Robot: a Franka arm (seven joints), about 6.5 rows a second.
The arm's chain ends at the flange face. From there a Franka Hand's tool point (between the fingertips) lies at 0.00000 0.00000 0.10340 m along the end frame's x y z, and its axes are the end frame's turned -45 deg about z.
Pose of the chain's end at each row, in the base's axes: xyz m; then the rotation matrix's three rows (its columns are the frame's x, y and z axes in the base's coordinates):
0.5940 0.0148 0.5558; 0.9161 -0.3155 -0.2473; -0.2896 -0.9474 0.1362; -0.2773 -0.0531 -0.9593
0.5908 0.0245 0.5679; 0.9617 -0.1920 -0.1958; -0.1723 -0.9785 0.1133; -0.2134 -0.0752 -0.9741
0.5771 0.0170 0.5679; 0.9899 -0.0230 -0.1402; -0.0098 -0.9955 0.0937; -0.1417 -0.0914 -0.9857
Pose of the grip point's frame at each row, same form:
0.5684 0.0289 0.4566; 0.8709 0.4247 -0.2473; 0.4651 -0.8747 0.1362; -0.1585 -0.2336 -0.9593
0.5706 0.0362 0.4672; 0.8158 0.5443 -0.1958; 0.5701 -0.8137 0.1133; -0.0977 -0.2041 -0.9741
0.5626 0.0267 0.4660; 0.7162 0.6837 -0.1402; 0.6970 -0.7109 0.0937; -0.0356 -0.1648 -0.9857

